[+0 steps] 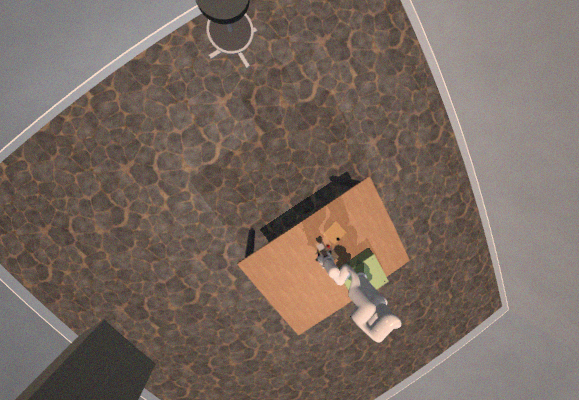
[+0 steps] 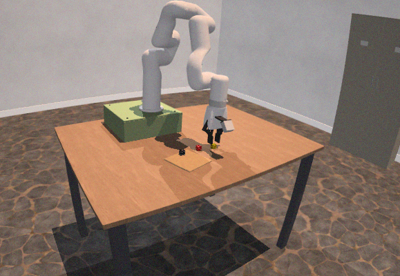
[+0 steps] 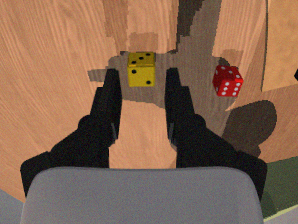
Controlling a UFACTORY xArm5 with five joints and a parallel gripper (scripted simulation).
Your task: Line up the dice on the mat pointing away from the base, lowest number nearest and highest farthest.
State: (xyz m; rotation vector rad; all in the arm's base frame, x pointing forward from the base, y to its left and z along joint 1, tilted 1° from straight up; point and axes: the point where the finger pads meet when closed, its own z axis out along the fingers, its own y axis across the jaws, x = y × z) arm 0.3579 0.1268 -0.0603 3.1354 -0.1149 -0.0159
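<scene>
Right now the yellow die is 40 mm below my hand. The rest, counted from my hand: black die 170 mm to the right, 30 mm below, 10 mm behind; red die 70 mm to the right, 40 mm below, 20 mm behind; tan mat 170 mm to the right, 50 mm ahead, 40 mm below.
</scene>
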